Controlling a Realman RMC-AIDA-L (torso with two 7-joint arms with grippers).
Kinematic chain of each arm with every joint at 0, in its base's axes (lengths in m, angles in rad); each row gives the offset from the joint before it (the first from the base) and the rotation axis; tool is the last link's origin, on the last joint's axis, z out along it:
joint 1: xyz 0 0 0.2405 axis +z
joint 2: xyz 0 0 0 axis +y
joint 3: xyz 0 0 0.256 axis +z
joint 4: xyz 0 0 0 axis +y
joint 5: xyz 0 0 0.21 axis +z
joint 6: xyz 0 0 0 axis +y
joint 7: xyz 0 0 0.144 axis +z
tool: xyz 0 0 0
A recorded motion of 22 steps. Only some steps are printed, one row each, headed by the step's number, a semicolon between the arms.
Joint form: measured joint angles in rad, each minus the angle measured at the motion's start. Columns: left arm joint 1, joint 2, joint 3, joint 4, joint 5, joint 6, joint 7; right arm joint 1, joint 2, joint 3, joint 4, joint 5, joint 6, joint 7.
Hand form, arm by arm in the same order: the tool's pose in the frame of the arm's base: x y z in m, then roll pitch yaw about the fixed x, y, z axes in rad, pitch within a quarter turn. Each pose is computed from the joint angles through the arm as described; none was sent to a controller.
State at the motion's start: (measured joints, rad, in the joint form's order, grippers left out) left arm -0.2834 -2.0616 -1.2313 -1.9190 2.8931 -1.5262 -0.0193; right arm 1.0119 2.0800 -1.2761 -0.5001 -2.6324 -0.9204 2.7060
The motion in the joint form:
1: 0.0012 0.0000 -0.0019 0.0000 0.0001 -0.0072 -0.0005; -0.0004 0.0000 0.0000 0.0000 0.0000 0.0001 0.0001
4: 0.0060 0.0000 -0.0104 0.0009 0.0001 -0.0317 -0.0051; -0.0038 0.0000 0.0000 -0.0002 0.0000 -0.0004 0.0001
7: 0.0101 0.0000 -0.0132 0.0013 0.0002 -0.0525 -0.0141; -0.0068 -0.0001 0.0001 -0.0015 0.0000 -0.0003 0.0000
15: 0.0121 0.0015 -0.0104 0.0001 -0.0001 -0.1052 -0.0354; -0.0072 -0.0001 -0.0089 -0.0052 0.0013 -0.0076 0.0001
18: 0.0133 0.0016 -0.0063 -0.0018 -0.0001 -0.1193 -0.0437; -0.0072 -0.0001 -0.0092 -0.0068 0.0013 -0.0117 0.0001
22: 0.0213 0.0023 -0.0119 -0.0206 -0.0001 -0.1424 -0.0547; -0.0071 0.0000 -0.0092 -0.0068 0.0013 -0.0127 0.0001
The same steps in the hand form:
1: -0.1506 0.2771 -0.0098 -2.3985 0.0731 0.8104; 0.1938 0.4389 -0.0676 -2.5438 0.0076 -0.9202
4: -0.1552 0.2750 -0.0079 -2.3929 0.0817 0.8402; 0.1953 0.4382 -0.0676 -2.5440 0.0073 -0.9237
7: -0.1586 0.2726 -0.0071 -2.3893 0.0888 0.8669; 0.1963 0.4378 -0.0674 -2.5438 0.0081 -0.9255
15: -0.1639 0.2663 -0.0062 -2.3818 0.1147 0.9185; 0.1958 0.4369 -0.0679 -2.5447 -0.0019 -0.9227
18: -0.1648 0.2640 -0.0064 -2.3806 0.1216 0.9318; 0.1955 0.4366 -0.0679 -2.5461 -0.0043 -0.9233
22: -0.1653 0.2609 -0.0029 -2.3765 0.1163 0.9508; 0.1955 0.4364 -0.0680 -2.5466 -0.0051 -0.9237

